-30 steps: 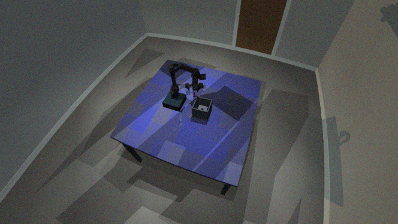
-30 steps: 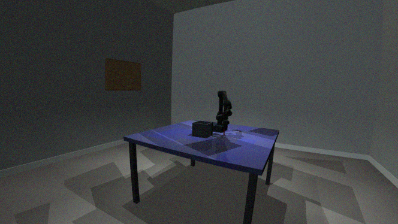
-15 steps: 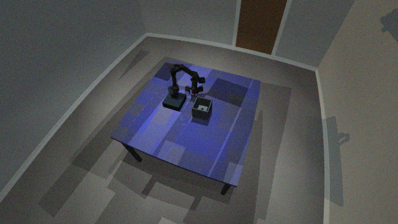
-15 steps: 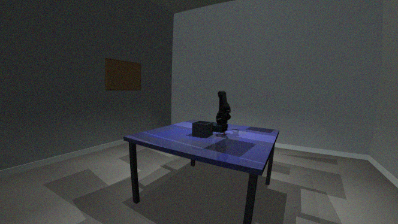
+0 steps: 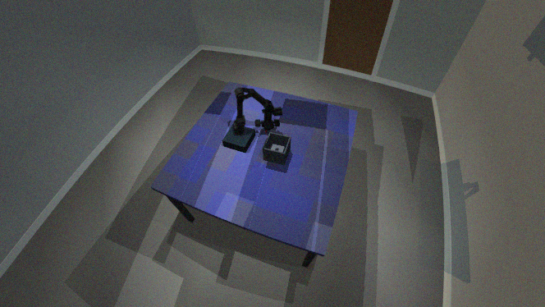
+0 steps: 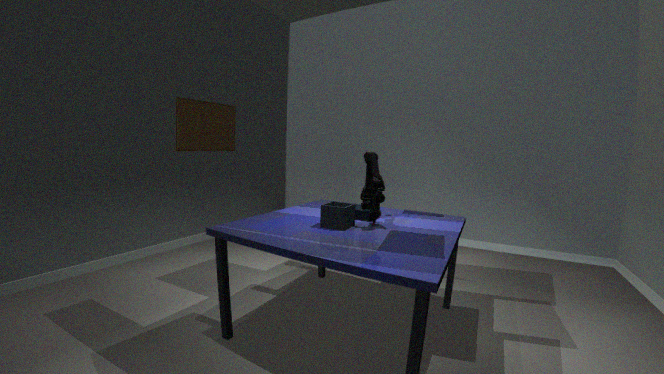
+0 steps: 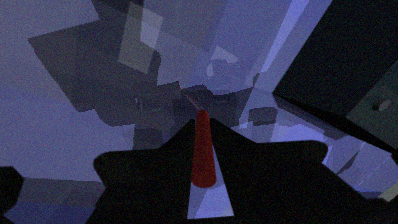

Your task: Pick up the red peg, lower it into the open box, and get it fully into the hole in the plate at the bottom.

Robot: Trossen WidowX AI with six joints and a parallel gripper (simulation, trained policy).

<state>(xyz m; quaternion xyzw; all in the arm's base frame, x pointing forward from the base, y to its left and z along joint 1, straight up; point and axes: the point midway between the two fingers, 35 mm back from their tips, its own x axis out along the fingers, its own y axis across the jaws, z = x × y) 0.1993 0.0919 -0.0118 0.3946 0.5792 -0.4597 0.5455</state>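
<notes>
My gripper tip is 120 mm short of the pale plate, 200 mm to the left of it and 20 mm below it. Round my gripper tip: red peg (20 mm above).
</notes>
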